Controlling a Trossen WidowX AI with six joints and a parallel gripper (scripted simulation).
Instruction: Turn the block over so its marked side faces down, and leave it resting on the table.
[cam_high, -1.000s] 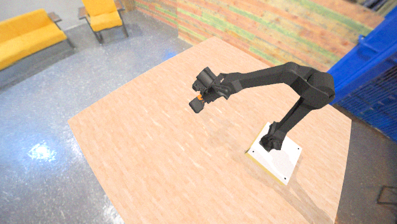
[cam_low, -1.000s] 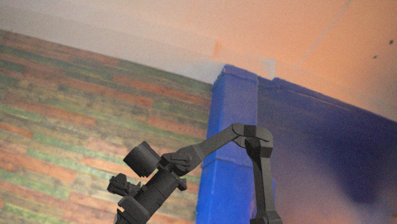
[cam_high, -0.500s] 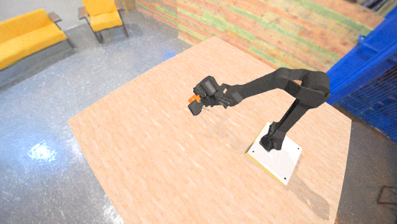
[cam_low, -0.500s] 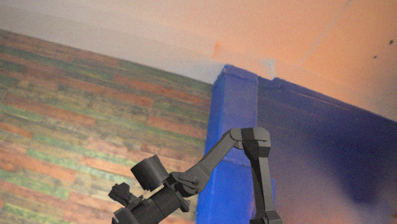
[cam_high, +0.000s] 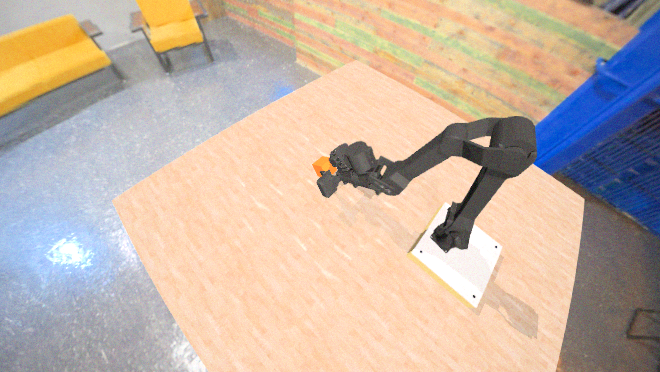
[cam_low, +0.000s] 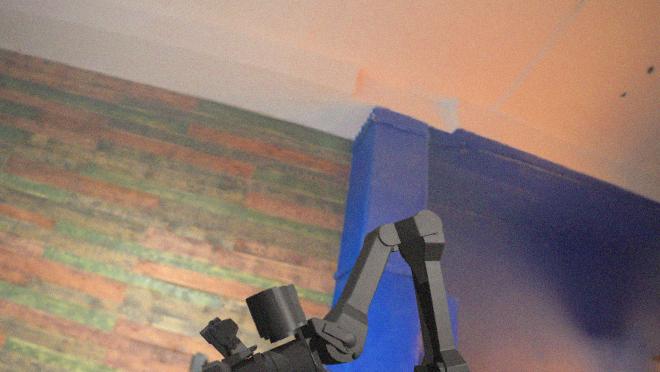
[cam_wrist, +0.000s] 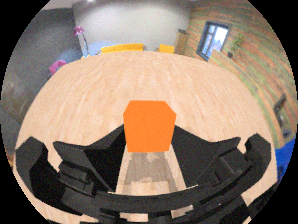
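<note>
My gripper tip is now 1 cm above the orange block.
</note>
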